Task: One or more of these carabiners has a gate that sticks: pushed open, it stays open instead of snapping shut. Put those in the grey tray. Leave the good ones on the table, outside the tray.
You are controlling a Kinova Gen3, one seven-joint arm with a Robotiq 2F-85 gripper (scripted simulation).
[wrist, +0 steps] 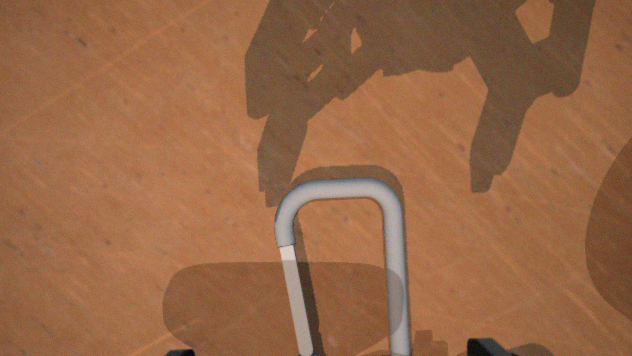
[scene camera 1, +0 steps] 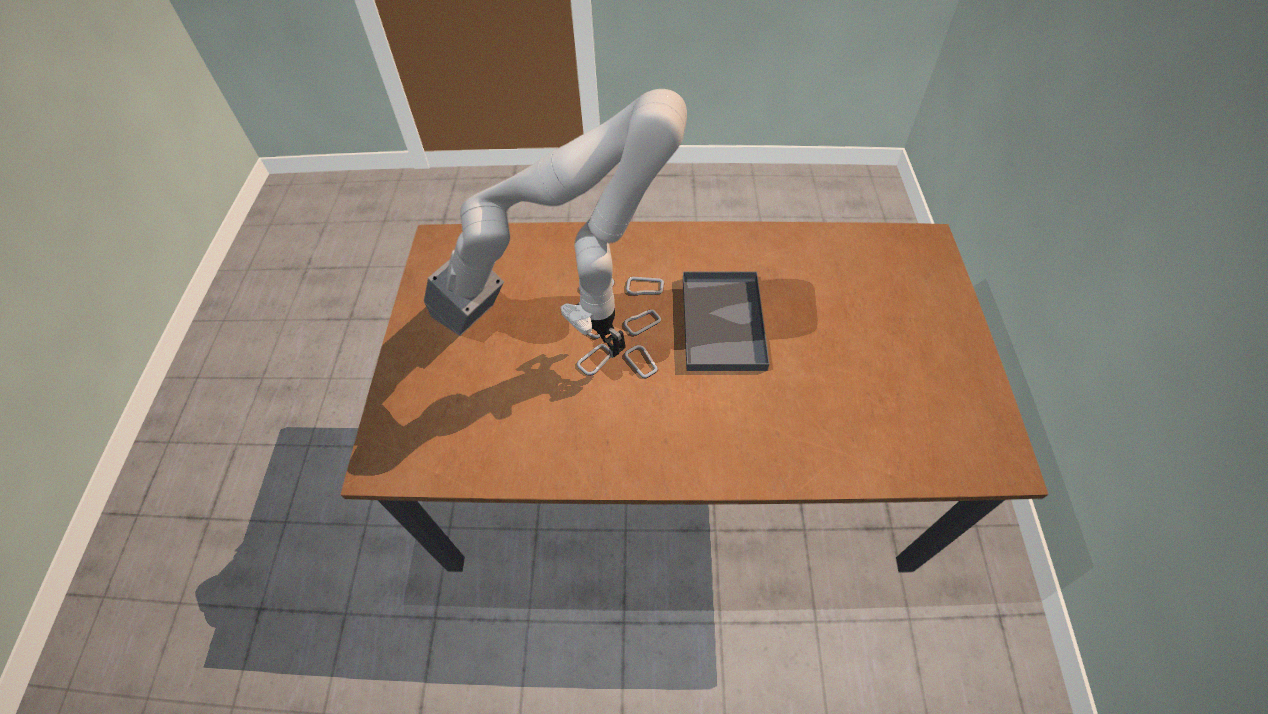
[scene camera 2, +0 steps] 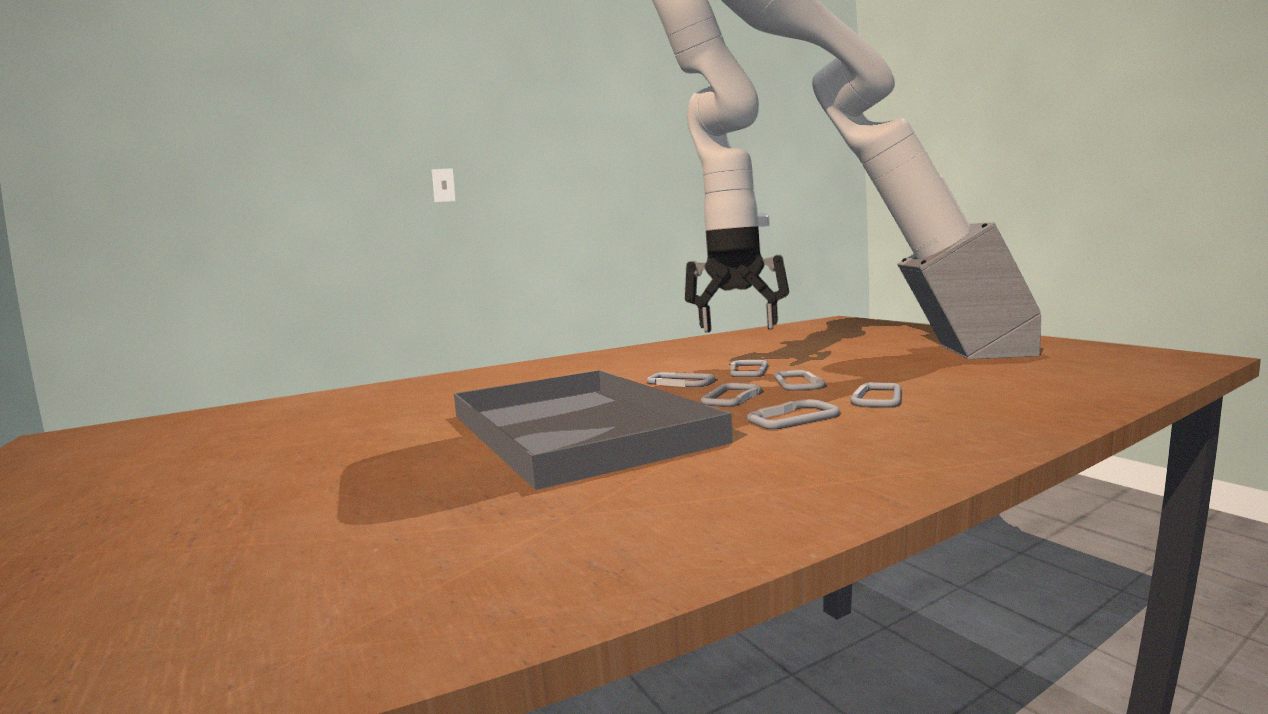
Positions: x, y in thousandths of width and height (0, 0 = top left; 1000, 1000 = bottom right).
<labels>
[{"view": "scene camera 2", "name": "my gripper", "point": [583, 463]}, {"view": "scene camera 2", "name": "grey tray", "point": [483, 593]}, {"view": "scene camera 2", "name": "carabiner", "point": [675, 560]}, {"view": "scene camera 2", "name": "carabiner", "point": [521, 530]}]
</labels>
